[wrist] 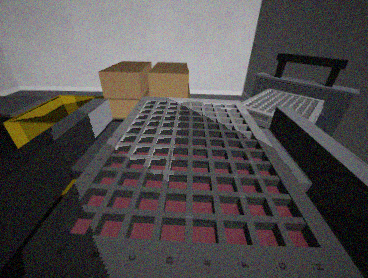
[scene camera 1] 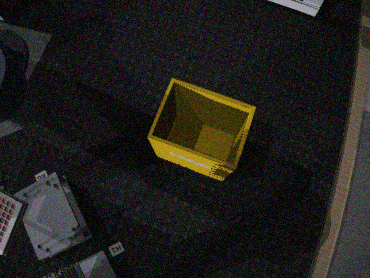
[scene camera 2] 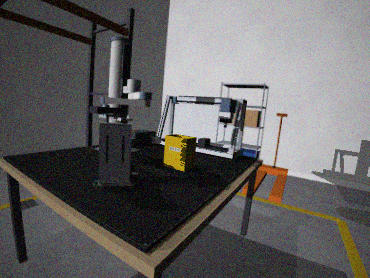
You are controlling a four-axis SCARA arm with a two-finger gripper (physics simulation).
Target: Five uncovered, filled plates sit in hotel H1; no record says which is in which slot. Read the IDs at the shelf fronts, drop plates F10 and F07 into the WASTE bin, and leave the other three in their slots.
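Frame: origin at the arm's base, x ahead, y left, z up, level; millimetres.
Where they show: gripper, fingertip midpoint: (wrist: pixel 190 117).
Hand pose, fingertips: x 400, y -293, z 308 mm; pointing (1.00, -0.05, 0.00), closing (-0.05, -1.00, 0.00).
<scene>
Things, the pixels of their centre, and the offset from my fingertips. "spot": a spot on its surface instead.
- filled plate, body centre: (wrist: pixel 189 147) dx -19, dy +1, dz -9 mm
- yellow WASTE bin, body centre: (scene camera 1: pixel 200 135) (wrist: pixel 75 144) (scene camera 2: pixel 179 151) dx +246, dy +267, dz -195 mm
- grey panel with a black handle, surface spot: (wrist: pixel 312 61) spot: dx +171, dy -189, dz +19 mm
- Hotel H1's tag, surface spot: (scene camera 1: pixel 116 248) spot: dx +146, dy -23, dz -295 mm
- grey station, body centre: (scene camera 1: pixel 51 216) dx -17, dy -7, dz -260 mm
- grey slotted tower, body centre: (scene camera 2: pixel 115 148) dx +150, dy -163, dz -135 mm
My gripper (wrist: pixel 190 117) is shut on a filled plate (wrist: pixel 200 254), its fingers along both long sides. The plate is light grey with red wells; its front ID does not show. A plate with red wells (scene camera 1: pixel 6 220) also shows at the left edge of scene camera 1. The yellow WASTE bin (scene camera 1: pixel 187 159) (scene camera 2: pixel 174 156) (wrist: pixel 17 135) stands open-topped, ahead and left of the held plate in the wrist view. Another plate (wrist: pixel 292 104) sits at the right in front of a grey panel with a black handle (wrist: pixel 312 61). Hotel H1's tag (scene camera 1: pixel 116 248) is at lower left; shelf-front IDs are not readable.
A grey station (scene camera 1: pixel 55 215) with corner pegs stands beside the held plate in scene camera 1. A grey slotted tower (scene camera 2: pixel 115 155) stands near the arm column (scene camera 2: pixel 115 70). A gantry frame (scene camera 2: pixel 200 100) stands behind the bin. Cardboard boxes (wrist: pixel 125 82) show beyond the plate.
</scene>
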